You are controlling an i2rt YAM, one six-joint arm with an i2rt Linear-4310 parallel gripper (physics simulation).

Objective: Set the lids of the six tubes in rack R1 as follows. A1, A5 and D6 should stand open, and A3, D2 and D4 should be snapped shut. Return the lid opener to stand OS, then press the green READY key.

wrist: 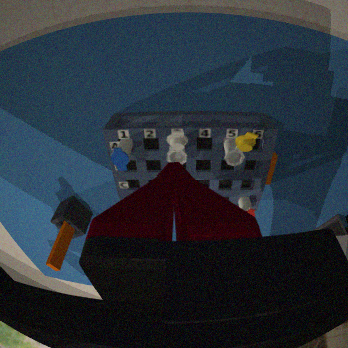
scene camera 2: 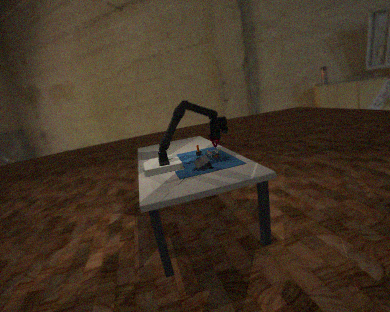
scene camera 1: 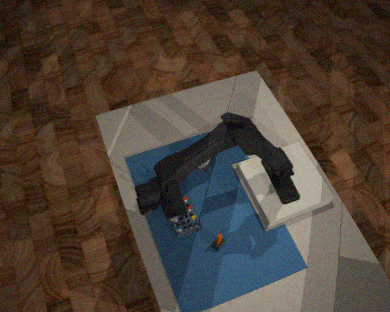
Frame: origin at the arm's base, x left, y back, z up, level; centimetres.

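Seen in the pictures: gripper, between the fingertips: [wrist: 173, 171] [scene camera 2: 215, 147] [scene camera 1: 174, 216]; arm's base, origin of its link: [scene camera 2: 163, 161] [scene camera 1: 280, 179].
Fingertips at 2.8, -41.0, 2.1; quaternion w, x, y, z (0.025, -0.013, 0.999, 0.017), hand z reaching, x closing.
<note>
Offsets run from my fingertips to a thing's top centre, as dx, dy, dz. "spot": to the spot under its first point. Level surfaces: height alone.
Rack R1 @(-1.6, +2.7, -1.0) [scene camera 1: 190, 232] [wrist: 190, 120] stands on the blue mat. In the wrist view a blue lid @(+3.8, +0.6, -1.8) [wrist: 120, 158] is at A1, a pale tube with a round pale part @(spot: -0.2, +0.7, -2.5) [wrist: 177, 156] at A3, and a pale tube @(spot: -3.9, -0.4, -1.9) [wrist: 234, 150] at A5 beside a yellow part @(spot: -4.3, -1.5, -1.1) [wrist: 246, 142]. A pale part @(spot: -6.0, +5.3, -2.9) [wrist: 244, 202] with a red edge shows near D6. D2 and D4 are hidden by the fingers, and lid states are hard to tell. The lid opener's orange handle @(spot: +12.6, +11.7, +1.3) [scene camera 1: 220, 237] [wrist: 60, 247] rises from a dark block. My gripper [scene camera 2: 215, 144] [wrist: 173, 171] is shut and empty above the rack. The green READY key cannot be made out.
A grey block @(-22.3, +16.8, +1.8) [scene camera 2: 202, 162] is on the blue mat @(dz -6.6) [scene camera 1: 250, 260] [wrist: 30, 100], partly behind the arm in scene camera 1. An orange strip @(spot: -8.2, +2.6, -4.3) [wrist: 271, 168] shows right of the rack. The arm stands on a white base [scene camera 1: 310, 185] [scene camera 2: 150, 167] on the table.
</note>
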